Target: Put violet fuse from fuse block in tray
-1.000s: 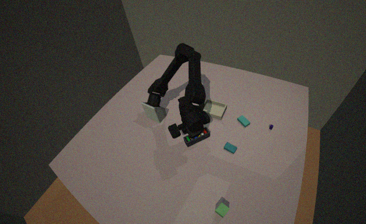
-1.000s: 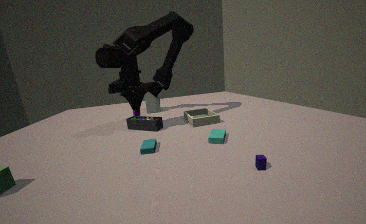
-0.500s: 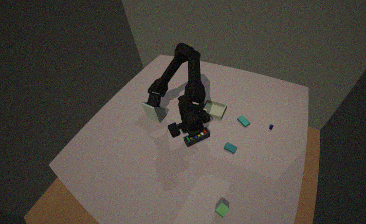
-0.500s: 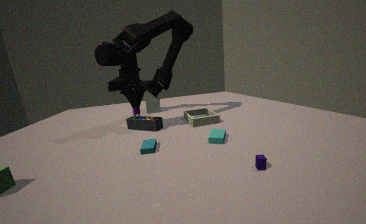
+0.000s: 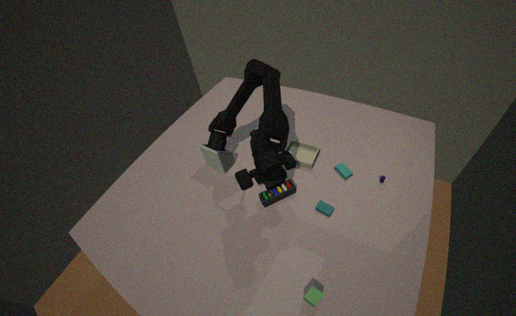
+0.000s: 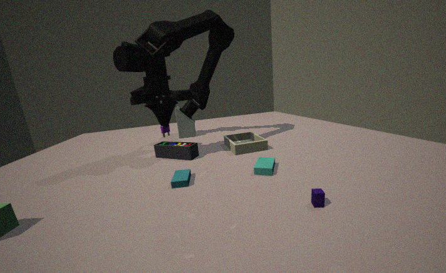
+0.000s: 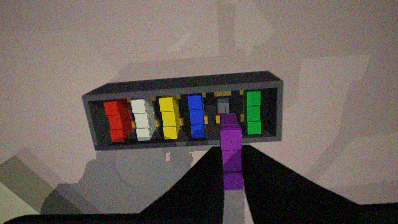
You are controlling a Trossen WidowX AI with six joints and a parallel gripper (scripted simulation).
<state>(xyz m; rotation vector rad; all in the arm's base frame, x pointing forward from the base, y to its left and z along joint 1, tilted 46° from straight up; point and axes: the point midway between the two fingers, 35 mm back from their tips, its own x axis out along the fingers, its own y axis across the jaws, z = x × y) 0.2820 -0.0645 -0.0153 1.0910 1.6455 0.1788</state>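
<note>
Now: the cream tray 240 mm to the left of my gripper tip, 90 mm below it and 10 mm ahead of it. From my gripper tip the other things lie so: green cube: 280 mm ahead, 240 mm to the right, 70 mm below; then dark purple cube: 350 mm ahead, 260 mm to the left, 80 mm below; then violet fuse: 10 mm below.
</note>
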